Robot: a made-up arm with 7 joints. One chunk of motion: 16 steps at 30 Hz.
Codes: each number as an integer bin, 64 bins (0 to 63) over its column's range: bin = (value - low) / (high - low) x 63, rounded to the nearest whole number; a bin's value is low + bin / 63 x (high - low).
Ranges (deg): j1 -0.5..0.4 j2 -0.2..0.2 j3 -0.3..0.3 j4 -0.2..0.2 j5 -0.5..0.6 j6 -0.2..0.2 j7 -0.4..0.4
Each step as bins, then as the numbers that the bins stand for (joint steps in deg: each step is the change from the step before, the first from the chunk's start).
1 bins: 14 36 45 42 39 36 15
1 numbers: -0.300 0.029 0.129 0.067 0.181 0.029 -0.210
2 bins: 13 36 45 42 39 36 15
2 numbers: -0.314 0.029 0.129 0.067 0.181 0.029 -0.210
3 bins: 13 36 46 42 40 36 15
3 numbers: -0.314 0.029 0.138 0.067 0.198 0.029 -0.210
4 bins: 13 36 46 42 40 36 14
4 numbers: -0.314 0.029 0.138 0.067 0.198 0.029 -0.222
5 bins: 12 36 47 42 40 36 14
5 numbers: -0.329 0.029 0.148 0.067 0.198 0.029 -0.222
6 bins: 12 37 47 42 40 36 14
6 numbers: -0.329 0.035 0.148 0.067 0.198 0.029 -0.222
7 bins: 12 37 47 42 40 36 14
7 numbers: -0.329 0.035 0.148 0.067 0.198 0.029 -0.222
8 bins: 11 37 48 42 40 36 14
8 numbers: -0.343 0.035 0.157 0.067 0.198 0.029 -0.222
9 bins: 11 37 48 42 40 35 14
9 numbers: -0.343 0.035 0.157 0.067 0.198 0.022 -0.222
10 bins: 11 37 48 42 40 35 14
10 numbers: -0.343 0.035 0.157 0.067 0.198 0.022 -0.222
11 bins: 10 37 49 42 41 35 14
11 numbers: -0.357 0.035 0.167 0.067 0.216 0.022 -0.222
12 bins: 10 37 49 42 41 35 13
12 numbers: -0.357 0.035 0.167 0.067 0.216 0.022 -0.235
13 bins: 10 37 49 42 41 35 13
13 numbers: -0.357 0.035 0.167 0.067 0.216 0.022 -0.235
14 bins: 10 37 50 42 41 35 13
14 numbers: -0.357 0.035 0.176 0.067 0.216 0.022 -0.235
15 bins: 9 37 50 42 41 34 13
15 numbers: -0.371 0.035 0.176 0.067 0.216 0.016 -0.235
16 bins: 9 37 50 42 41 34 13
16 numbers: -0.371 0.035 0.176 0.067 0.216 0.016 -0.235
